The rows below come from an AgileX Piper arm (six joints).
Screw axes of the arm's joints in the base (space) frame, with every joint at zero. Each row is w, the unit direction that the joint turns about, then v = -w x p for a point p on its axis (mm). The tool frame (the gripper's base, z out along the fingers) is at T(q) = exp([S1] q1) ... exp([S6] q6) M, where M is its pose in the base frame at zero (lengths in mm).
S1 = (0, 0, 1, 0, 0, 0)
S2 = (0, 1, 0, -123, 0, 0)
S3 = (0, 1, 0, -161.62, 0, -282.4)
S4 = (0.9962, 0, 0.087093, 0, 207.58, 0)
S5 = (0, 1, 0, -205.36, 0, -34.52)
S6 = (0.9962, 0, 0.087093, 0, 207.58, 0)
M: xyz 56.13 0 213.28 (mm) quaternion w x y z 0.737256 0 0.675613 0
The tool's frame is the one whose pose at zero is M.
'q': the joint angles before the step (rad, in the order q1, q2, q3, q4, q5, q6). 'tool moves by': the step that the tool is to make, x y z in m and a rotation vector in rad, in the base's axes. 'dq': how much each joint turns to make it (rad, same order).
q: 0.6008 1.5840 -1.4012 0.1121 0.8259 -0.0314
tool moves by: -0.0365 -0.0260 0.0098 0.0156 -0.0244 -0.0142
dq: 0.0002 -0.1653 0.1452 -0.0122 -0.0103 0.0183
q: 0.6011 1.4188 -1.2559 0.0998 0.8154 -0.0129
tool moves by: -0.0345 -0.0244 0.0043 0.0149 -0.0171 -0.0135
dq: -0.0001 -0.1542 0.1262 -0.0094 0.0043 0.0188
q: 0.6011 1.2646 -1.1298 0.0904 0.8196 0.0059
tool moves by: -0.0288 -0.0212 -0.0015 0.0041 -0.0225 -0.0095
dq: 0.0001 -0.1333 0.1085 -0.0185 0.0030 0.0139
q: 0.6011 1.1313 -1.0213 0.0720 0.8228 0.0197
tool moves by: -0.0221 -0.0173 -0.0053 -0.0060 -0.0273 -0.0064
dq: 0.0000 -0.1087 0.0909 -0.0264 -0.0018 0.0090
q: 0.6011 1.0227 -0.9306 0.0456 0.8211 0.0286
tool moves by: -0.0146 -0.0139 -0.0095 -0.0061 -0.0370 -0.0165
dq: -0.0040 -0.0850 0.0870 -0.0372 -0.0295 0.0164
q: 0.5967 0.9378 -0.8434 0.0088 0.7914 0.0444
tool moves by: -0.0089 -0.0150 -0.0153 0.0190 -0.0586 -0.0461
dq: -0.0346 -0.0813 0.1105 -0.0293 -0.0885 0.0182
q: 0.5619 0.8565 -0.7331 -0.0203 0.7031 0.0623
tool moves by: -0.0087 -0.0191 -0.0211 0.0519 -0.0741 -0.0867
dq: -0.0783 -0.0977 0.1416 -0.0066 -0.1338 0.0187
